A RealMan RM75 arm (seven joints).
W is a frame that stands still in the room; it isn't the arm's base.
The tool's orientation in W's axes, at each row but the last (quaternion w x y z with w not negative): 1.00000, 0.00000, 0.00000, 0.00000; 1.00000, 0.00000, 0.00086, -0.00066; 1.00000, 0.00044, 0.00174, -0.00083; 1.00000, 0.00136, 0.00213, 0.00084; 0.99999, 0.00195, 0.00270, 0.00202; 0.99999, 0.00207, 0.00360, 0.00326; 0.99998, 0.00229, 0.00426, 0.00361; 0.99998, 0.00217, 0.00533, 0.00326; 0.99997, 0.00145, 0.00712, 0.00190; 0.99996, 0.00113, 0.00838, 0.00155; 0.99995, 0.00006, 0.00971, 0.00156
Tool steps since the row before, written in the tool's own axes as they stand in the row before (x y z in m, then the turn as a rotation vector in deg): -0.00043, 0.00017, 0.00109, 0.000, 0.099, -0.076; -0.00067, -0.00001, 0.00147, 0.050, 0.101, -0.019; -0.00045, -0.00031, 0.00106, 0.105, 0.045, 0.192; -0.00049, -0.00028, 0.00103, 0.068, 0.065, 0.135; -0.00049, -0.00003, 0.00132, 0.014, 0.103, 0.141; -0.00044, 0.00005, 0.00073, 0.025, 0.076, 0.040; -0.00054, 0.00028, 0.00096, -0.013, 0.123, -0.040; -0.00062, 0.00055, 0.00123, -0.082, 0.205, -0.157; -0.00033, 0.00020, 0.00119, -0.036, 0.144, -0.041; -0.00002, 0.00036, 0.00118, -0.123, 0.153, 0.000; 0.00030, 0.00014, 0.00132, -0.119, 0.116, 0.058
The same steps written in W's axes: -0.00043, 0.00017, 0.00109, 0.000, 0.099, -0.076; -0.00067, -0.00001, 0.00147, 0.050, 0.101, -0.019; -0.00045, -0.00031, 0.00106, 0.106, 0.045, 0.192; -0.00049, -0.00028, 0.00103, 0.068, 0.065, 0.135; -0.00048, -0.00004, 0.00132, 0.014, 0.103, 0.141; -0.00044, 0.00004, 0.00073, 0.025, 0.076, 0.040; -0.00053, 0.00027, 0.00097, -0.014, 0.123, -0.039; -0.00061, 0.00054, 0.00124, -0.085, 0.205, -0.155; -0.00031, 0.00020, 0.00120, -0.037, 0.144, -0.040; 0.00000, 0.00036, 0.00118, -0.123, 0.153, 0.002; 0.00033, 0.00014, 0.00131, -0.118, 0.116, 0.060
